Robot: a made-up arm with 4 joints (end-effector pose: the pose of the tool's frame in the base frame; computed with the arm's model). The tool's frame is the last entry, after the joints.
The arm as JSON. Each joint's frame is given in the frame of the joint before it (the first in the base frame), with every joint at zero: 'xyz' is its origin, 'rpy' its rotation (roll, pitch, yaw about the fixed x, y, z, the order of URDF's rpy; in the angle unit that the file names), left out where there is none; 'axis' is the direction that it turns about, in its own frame. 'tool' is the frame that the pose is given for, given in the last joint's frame.
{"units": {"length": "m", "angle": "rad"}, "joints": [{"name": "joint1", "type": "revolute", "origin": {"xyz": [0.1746, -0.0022, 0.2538]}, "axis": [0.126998, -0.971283, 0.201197]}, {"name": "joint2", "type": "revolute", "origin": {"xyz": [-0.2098, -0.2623, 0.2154]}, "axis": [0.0, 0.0, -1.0]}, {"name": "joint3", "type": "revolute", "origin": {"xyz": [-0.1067, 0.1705, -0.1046]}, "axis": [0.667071, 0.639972, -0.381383]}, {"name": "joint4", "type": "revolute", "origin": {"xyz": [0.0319, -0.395, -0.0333]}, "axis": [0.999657, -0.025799, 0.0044]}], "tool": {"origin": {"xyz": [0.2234, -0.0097, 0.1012], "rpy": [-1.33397, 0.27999, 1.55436]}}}
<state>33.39 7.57 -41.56 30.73</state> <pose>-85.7 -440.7 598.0 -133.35 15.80 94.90</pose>
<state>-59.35 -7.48 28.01 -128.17</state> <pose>-74.9 -342.5 383.5 32.52 1.75 -148.72</pose>
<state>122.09 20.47 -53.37 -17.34</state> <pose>-67.5 -443.7 -15.5 150.53 -42.22 57.01</pose>
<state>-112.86 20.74 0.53 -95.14</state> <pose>275.8 -375.3 499.8 52.93 -34.22 -172.89</pose>
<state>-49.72 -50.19 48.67 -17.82</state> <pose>-30.3 -401.2 283.6 2.87 -18.90 114.49</pose>
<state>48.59 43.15 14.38 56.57</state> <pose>30.3 -600.5 -27.2 -159.47 -69.47 130.05</pose>
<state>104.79 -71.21 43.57 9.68</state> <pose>420.6 -295.0 348.1 -128.54 57.51 125.81</pose>
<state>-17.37 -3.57 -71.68 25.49</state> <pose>170.9 -135.8 889.1 -93.98 40.45 120.95</pose>
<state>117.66 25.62 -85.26 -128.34</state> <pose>-150.8 -320.7 44.0 -102.07 -2.32 -105.29</pose>
